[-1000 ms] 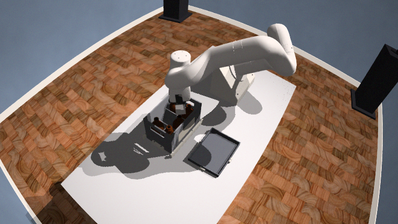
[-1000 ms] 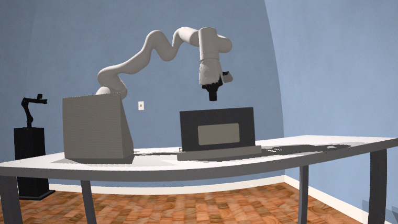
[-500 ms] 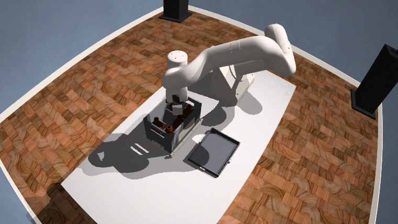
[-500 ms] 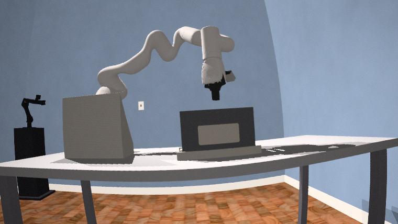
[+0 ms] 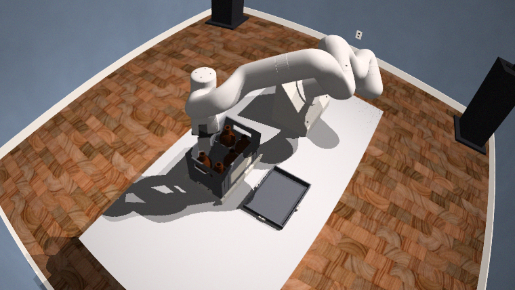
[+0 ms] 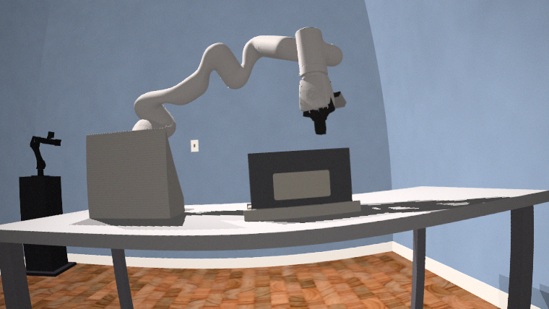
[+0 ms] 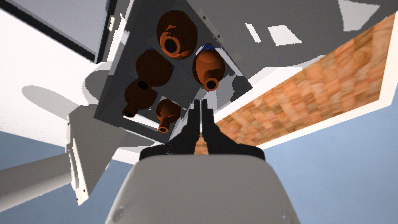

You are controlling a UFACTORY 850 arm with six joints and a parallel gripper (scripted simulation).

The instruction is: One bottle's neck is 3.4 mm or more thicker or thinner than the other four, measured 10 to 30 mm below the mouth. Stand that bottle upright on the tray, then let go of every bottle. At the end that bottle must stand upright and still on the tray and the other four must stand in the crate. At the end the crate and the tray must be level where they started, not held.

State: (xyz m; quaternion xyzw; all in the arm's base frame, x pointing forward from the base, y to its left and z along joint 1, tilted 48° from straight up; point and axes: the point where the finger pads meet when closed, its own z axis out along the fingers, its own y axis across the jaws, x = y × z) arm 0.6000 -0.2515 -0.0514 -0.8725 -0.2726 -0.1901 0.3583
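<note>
Now: the bottle 16 cm below my hand, 7 cm to the left of it and 2 cm ahead of it. The rest, counted from my hand: dark grey crate: 16 cm below, 7 cm behind, 4 cm to the left; then dark tray: 31 cm to the left, 23 cm below, 5 cm behind.
</note>
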